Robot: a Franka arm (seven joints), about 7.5 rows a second.
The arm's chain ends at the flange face. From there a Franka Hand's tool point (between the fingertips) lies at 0.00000 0.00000 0.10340 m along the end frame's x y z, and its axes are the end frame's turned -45 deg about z.
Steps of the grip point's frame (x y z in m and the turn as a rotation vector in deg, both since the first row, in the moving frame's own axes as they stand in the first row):
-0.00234, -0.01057, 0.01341, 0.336, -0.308, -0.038
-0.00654, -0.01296, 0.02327, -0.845, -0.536, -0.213
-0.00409, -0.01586, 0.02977, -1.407, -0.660, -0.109
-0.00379, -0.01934, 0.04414, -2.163, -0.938, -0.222
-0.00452, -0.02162, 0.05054, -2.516, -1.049, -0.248
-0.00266, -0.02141, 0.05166, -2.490, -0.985, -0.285
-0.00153, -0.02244, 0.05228, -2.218, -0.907, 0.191
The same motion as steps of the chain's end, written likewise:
-0.00831, -0.00578, 0.01341, 0.020, -0.455, -0.038
-0.01419, -0.00630, 0.02329, -0.977, 0.218, -0.213
-0.01506, -0.01096, 0.02981, -1.462, 0.528, -0.109
-0.01793, -0.01495, 0.04423, -2.193, 0.866, -0.222
-0.02036, -0.01664, 0.05066, -2.521, 1.037, -0.248
-0.01895, -0.01769, 0.05177, -2.457, 1.064, -0.285
-0.01862, -0.01878, 0.05237, -2.210, 0.927, 0.191

